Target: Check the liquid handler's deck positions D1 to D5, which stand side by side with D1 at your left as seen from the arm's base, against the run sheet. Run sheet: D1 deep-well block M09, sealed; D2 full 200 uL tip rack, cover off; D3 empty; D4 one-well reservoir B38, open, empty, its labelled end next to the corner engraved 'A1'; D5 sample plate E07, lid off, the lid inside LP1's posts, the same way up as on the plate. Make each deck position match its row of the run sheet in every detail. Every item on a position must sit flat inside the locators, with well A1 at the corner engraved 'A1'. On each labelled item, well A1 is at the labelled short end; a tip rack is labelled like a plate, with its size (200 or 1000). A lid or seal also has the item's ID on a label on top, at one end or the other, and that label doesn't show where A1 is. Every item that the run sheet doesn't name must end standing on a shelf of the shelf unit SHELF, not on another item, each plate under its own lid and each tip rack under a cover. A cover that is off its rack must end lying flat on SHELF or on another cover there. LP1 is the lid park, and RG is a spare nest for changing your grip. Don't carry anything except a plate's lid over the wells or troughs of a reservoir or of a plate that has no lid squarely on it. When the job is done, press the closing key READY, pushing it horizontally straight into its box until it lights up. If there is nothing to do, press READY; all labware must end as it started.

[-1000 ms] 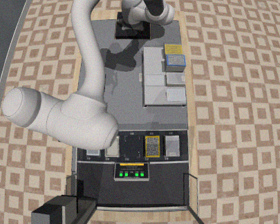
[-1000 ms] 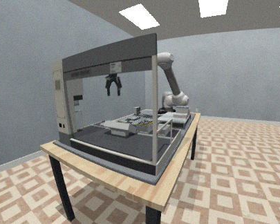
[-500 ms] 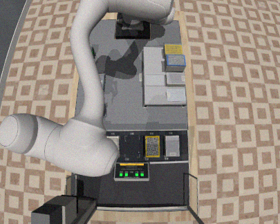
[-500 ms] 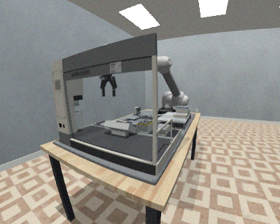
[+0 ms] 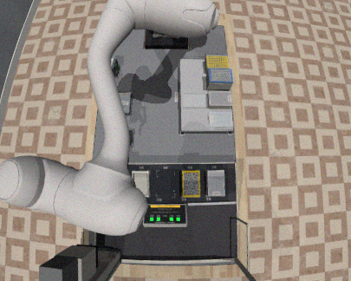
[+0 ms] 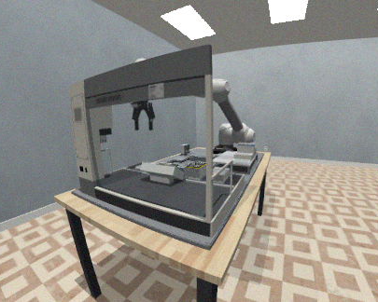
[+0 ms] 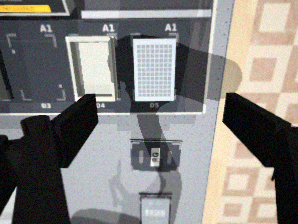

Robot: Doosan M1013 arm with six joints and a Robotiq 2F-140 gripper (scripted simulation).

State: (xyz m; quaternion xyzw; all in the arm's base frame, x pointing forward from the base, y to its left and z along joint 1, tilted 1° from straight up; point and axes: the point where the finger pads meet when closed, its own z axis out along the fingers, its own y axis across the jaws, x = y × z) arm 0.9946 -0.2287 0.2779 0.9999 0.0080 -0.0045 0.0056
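Right now my hand is 26 cm above the white well plate. The rest, counted from my hand: dark nest (24 cm behind, 1 cm to the right, 31 cm below); then yellow tip rack (1 cm ahead, 38 cm to the left, 22 cm below); then cream one-well reservoir (12 cm to the left, 25 cm below).
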